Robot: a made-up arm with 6 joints.
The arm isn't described. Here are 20 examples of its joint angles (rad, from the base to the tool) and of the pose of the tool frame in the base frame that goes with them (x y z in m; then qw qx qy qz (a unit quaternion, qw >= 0)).
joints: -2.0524 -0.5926 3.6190 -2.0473 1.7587 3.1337
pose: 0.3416 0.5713 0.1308 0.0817 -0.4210 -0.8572 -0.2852
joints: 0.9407 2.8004 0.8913 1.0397 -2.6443 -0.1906
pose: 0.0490 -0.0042 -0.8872 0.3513 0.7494 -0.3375 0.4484
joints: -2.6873 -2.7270 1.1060 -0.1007 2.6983 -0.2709
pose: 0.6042 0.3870 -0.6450 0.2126 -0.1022 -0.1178 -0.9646
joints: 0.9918 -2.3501 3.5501 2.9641 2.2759 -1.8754
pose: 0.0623 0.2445 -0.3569 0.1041 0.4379 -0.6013 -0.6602
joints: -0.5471 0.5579 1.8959 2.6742 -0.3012 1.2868
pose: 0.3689 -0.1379 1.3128 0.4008 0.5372 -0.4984 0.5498
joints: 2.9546 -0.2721 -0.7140 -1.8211 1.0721 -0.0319
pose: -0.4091 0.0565 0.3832 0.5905 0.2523 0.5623 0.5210
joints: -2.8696 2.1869 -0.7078 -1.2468 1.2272 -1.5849
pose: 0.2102 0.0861 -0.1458 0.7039 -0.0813 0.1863 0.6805
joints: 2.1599 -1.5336 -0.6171 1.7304 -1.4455 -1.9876
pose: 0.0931 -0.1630 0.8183 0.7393 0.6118 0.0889 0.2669
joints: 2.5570 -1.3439 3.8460 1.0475 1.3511 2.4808
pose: 0.1414 -0.0438 -0.1912 0.0115 -0.2103 0.9695 -0.1256
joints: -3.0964 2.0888 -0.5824 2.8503 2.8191 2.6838
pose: 0.1211 -0.0741 -0.3359 0.0971 -0.3729 -0.0746 -0.9198
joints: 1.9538 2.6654 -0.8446 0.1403 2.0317 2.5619
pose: 0.2151 -0.3141 -0.0019 0.3868 0.5239 0.4762 -0.5909
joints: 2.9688 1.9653 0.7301 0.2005 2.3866 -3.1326
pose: -0.6818 0.2016 -0.5701 0.5418 0.0224 -0.8398 -0.0268
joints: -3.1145 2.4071 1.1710 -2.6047 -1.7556 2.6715
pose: -0.5171 -0.0854 -0.7747 0.3272 -0.1765 -0.2001 -0.9065
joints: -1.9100 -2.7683 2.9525 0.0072 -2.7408 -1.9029
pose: -0.1980 -0.3118 -0.5914 0.6903 -0.4317 -0.3871 0.4327
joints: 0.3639 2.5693 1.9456 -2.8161 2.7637 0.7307
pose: 0.7107 0.3548 -0.5996 0.2037 -0.1778 0.1881 -0.9442
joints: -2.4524 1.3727 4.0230 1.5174 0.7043 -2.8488
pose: 0.0771 0.0693 0.5694 0.7195 -0.6735 -0.1006 -0.1368
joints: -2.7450 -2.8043 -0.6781 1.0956 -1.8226 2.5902
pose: 0.5161 0.2573 0.2588 0.1656 -0.2684 -0.8254 0.4683
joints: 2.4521 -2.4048 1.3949 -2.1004 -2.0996 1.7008
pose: 0.6707 -0.6073 -0.4876 0.0185 0.0758 -0.8863 -0.4566
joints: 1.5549 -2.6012 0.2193 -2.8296 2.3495 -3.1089
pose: -0.0929 -0.8715 0.0204 0.7463 0.2435 -0.0818 0.6141
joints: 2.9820 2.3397 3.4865 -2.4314 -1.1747 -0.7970
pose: -0.6887 0.0471 0.4439 0.7741 0.2988 -0.5048 -0.2378
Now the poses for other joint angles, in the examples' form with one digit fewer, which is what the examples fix.
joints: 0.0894 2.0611 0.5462 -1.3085 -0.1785 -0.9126
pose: 0.413 0.015 -0.660 0.288 0.643 0.397 -0.588
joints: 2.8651 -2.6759 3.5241 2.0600 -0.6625 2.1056
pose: -0.414 0.077 -0.208 0.107 0.416 0.773 0.466
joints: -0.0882 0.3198 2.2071 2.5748 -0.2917 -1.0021
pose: -0.075 0.077 1.328 0.356 -0.322 -0.571 -0.667
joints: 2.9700 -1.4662 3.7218 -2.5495 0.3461 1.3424
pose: 0.243 -0.112 -0.308 0.483 -0.441 0.433 0.621
